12 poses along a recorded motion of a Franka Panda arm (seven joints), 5.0 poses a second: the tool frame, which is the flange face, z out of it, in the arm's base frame.
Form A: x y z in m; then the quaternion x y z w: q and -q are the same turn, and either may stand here.
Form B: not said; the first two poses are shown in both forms.
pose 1, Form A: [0.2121 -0.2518 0.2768 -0.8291 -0.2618 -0.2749 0.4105]
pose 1, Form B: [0.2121 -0.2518 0.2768 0.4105 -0.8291 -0.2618 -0.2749]
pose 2, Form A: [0.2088 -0.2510 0.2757 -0.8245 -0.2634 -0.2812 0.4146]
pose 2, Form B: [0.2088 -0.2510 0.2757 0.4146 -0.8245 -0.2634 -0.2812]
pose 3, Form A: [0.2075 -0.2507 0.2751 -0.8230 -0.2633 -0.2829 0.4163]
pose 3, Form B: [0.2075 -0.2507 0.2751 0.4163 -0.8230 -0.2633 -0.2829]
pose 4, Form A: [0.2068 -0.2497 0.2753 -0.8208 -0.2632 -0.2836 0.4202]
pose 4, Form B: [0.2068 -0.2497 0.2753 0.4202 -0.8208 -0.2632 -0.2836]
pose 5, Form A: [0.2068 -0.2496 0.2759 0.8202 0.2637 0.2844 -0.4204]
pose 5, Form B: [0.2068 -0.2496 0.2759 0.4204 -0.8202 -0.2637 -0.2844]
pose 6, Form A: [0.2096 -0.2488 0.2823 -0.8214 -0.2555 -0.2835 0.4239]
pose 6, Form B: [0.2096 -0.2488 0.2823 0.4239 -0.8214 -0.2555 -0.2835]
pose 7, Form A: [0.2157 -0.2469 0.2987 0.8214 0.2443 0.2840 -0.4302]
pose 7, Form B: [0.2157 -0.2469 0.2987 0.4302 -0.8214 -0.2443 -0.2840]
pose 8, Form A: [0.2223 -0.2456 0.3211 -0.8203 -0.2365 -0.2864 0.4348]
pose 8, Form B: [0.2223 -0.2456 0.3211 0.4348 -0.8203 -0.2365 -0.2864]
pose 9, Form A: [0.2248 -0.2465 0.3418 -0.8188 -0.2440 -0.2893 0.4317]
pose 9, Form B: [0.2248 -0.2465 0.3418 0.4317 -0.8188 -0.2440 -0.2893]
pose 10, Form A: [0.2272 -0.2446 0.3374 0.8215 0.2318 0.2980 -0.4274]
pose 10, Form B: [0.2272 -0.2446 0.3374 0.4274 -0.8215 -0.2318 -0.2980]
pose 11, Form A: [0.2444 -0.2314 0.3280 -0.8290 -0.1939 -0.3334 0.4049]
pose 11, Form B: [0.2444 -0.2314 0.3280 0.4049 -0.8290 -0.1939 -0.3334]
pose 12, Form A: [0.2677 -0.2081 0.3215 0.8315 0.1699 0.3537 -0.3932]
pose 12, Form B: [0.2677 -0.2081 0.3215 0.3932 -0.8315 -0.1699 -0.3537]
